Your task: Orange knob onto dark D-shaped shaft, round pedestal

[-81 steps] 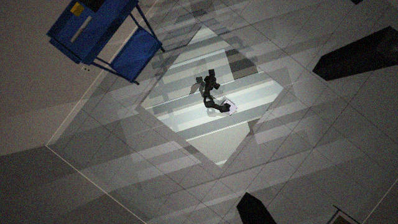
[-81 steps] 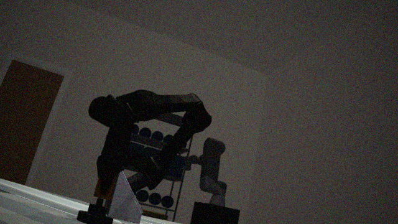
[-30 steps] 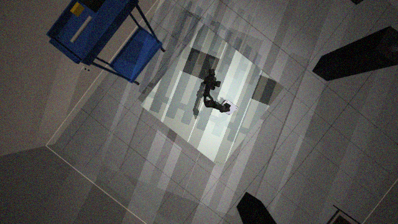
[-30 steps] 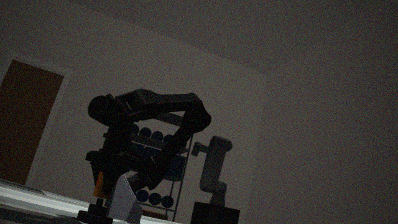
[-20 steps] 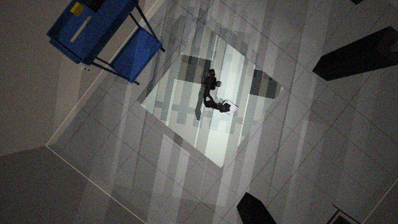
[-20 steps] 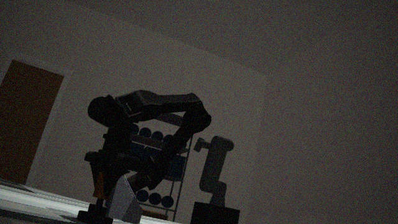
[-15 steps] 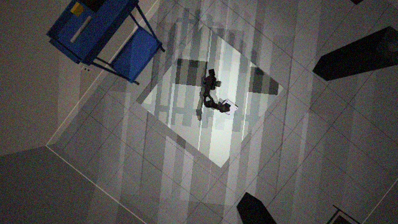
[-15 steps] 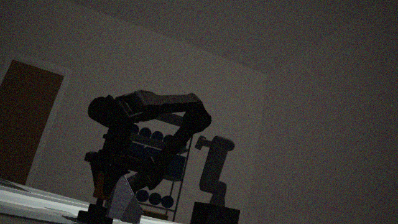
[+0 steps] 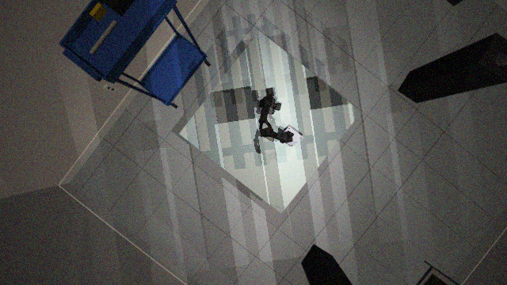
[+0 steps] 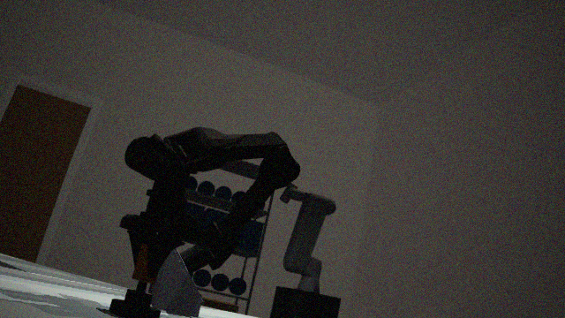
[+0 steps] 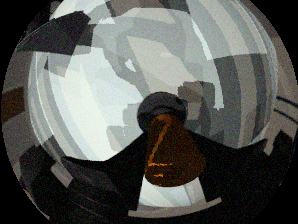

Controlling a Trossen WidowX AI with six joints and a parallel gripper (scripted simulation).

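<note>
Right now my gripper tip is 20 mm below the orange knob. Also, from my gripper tip: dark round pedestal: 40 mm below.
</note>
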